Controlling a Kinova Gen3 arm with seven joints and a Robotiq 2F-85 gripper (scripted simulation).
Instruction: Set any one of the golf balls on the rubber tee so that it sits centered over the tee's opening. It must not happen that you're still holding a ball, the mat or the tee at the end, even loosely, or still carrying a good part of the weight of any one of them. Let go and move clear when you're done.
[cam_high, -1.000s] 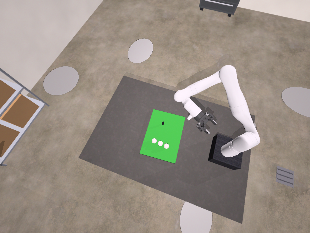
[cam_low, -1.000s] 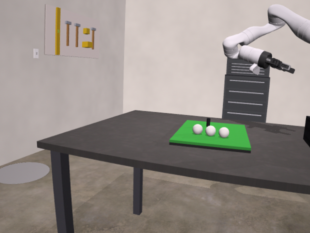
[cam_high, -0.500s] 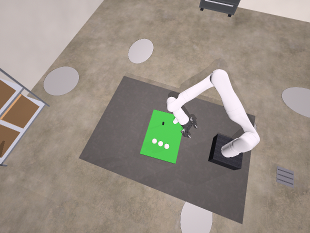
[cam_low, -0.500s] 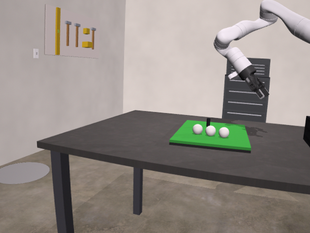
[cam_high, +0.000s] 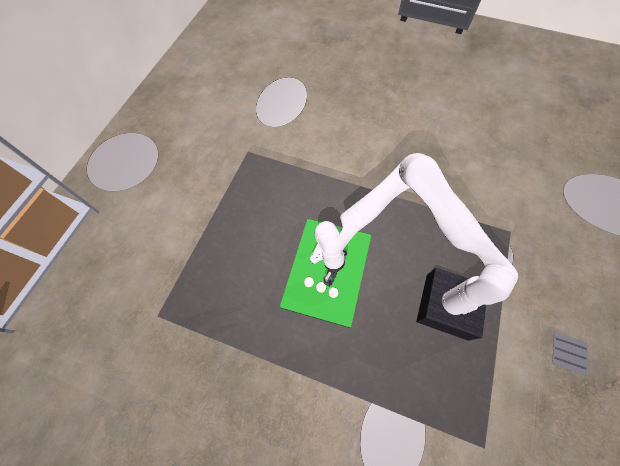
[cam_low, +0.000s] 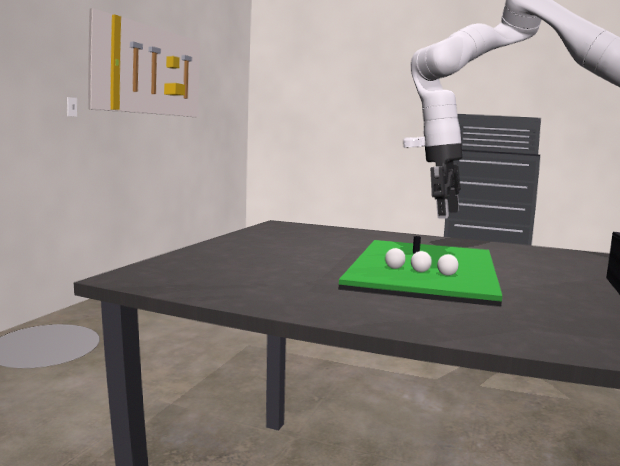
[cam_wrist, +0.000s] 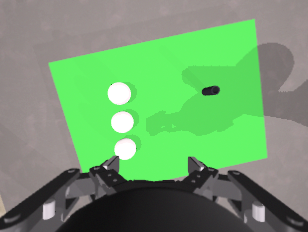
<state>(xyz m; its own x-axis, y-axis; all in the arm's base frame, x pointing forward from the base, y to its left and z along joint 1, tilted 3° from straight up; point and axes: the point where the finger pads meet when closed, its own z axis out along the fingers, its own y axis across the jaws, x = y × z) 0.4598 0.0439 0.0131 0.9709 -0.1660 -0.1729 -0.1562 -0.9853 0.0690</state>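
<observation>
The white golf ball is 4 cm ahead of my hand, 5 cm to the left of it and 10 cm below it.
</observation>
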